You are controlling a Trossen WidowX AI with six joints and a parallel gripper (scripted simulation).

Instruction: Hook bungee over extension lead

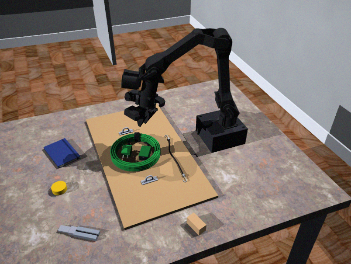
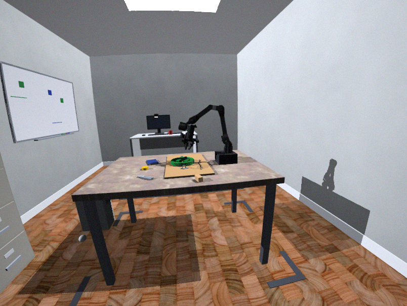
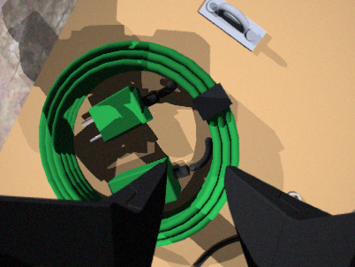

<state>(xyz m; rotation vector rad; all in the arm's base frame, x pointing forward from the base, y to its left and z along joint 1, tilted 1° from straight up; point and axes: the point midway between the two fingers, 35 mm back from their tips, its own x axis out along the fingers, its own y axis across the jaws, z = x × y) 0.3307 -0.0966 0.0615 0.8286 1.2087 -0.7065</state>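
The tan board lies 2 cm ahead of my hand, 5 cm to the left of it and 14 cm below it. From my hand the other things lie so: yellow disc 36 cm ahead, 10 cm to the left, 14 cm below; then grey tool 34 cm ahead, 30 cm to the left, 14 cm below; then wooden block 1 cm behind, 44 cm to the left, 13 cm below.
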